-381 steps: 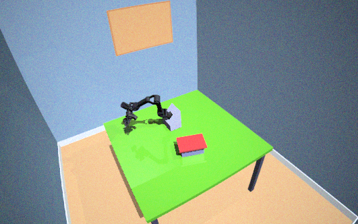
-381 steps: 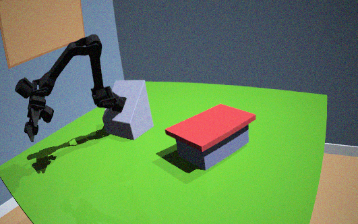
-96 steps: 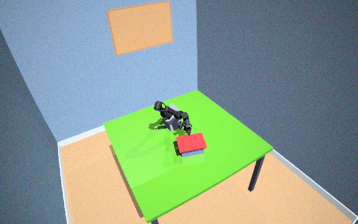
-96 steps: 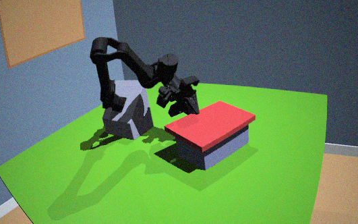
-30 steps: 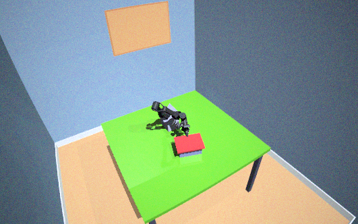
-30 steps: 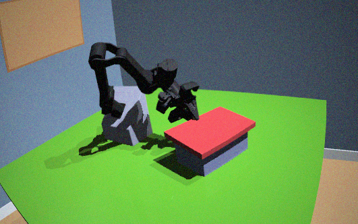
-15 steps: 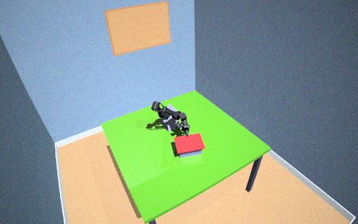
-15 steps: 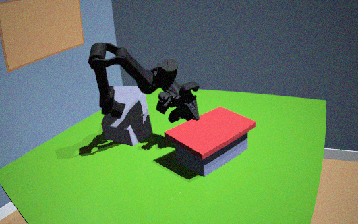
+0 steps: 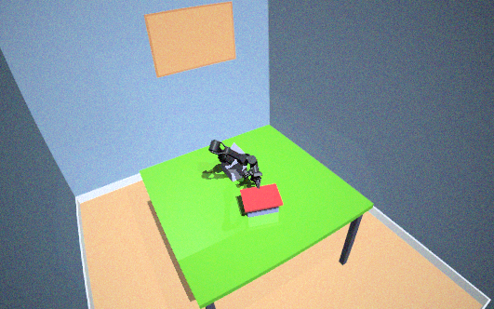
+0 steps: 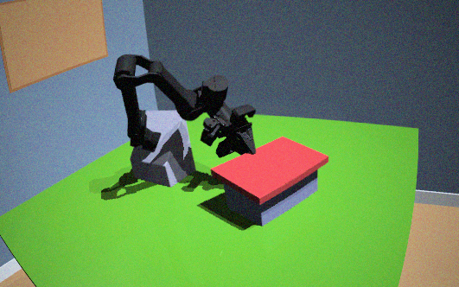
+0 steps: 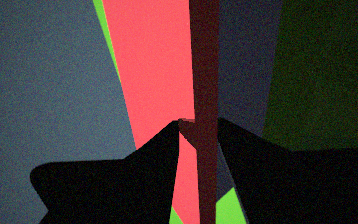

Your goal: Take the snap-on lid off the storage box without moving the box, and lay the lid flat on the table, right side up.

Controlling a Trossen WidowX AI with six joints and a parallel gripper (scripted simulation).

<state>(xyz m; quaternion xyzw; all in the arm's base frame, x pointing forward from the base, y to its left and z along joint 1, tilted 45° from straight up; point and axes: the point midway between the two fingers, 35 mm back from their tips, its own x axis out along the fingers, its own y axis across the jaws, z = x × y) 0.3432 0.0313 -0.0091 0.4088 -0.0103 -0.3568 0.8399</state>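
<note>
Right now my gripper tip is 7 cm short of the red lid and 2 cm to the left of it. Round my gripper tip: grey-blue storage box 7 cm ahead, 6 cm below, 2 cm to the right.
</note>
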